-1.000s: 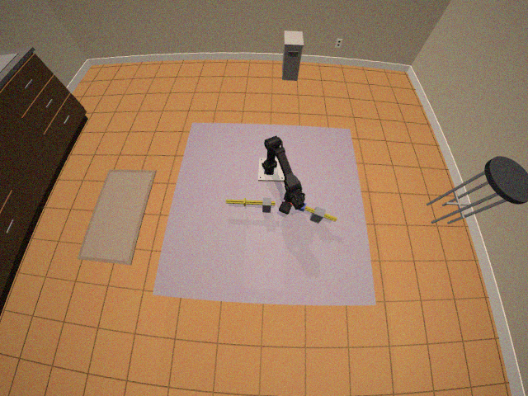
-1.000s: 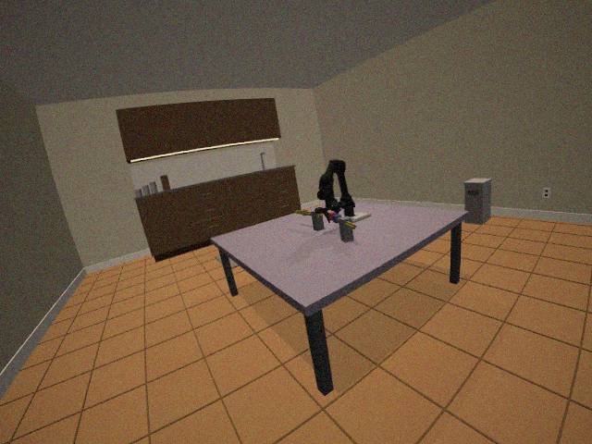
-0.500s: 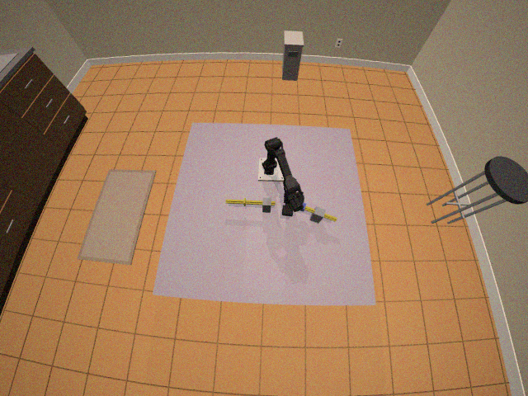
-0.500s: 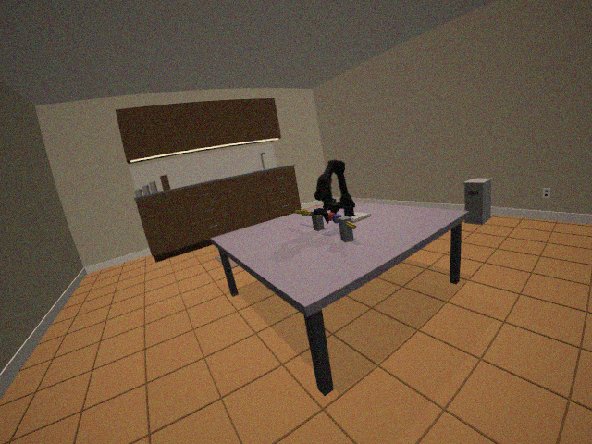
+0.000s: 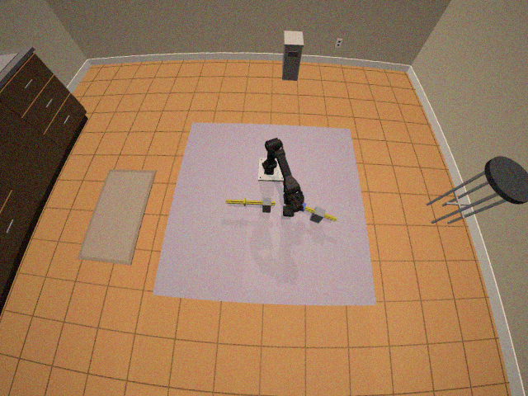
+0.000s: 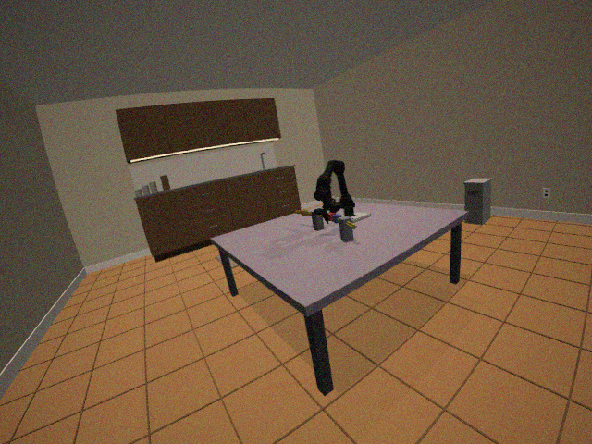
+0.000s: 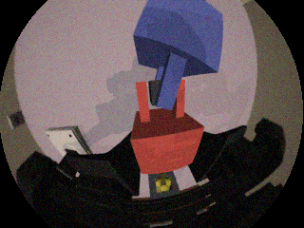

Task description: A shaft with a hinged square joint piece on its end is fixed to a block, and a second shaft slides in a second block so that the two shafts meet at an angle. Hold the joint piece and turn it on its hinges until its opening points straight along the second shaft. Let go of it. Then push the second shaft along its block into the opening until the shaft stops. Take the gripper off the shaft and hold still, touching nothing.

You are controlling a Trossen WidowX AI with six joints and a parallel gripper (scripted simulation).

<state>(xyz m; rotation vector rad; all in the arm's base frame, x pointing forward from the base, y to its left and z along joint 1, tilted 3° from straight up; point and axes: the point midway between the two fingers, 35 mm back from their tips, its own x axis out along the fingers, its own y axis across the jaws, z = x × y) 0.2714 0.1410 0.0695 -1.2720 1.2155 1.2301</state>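
Right now my gripper tip is 4 cm below the red square joint piece and 2 cm to the right of it.
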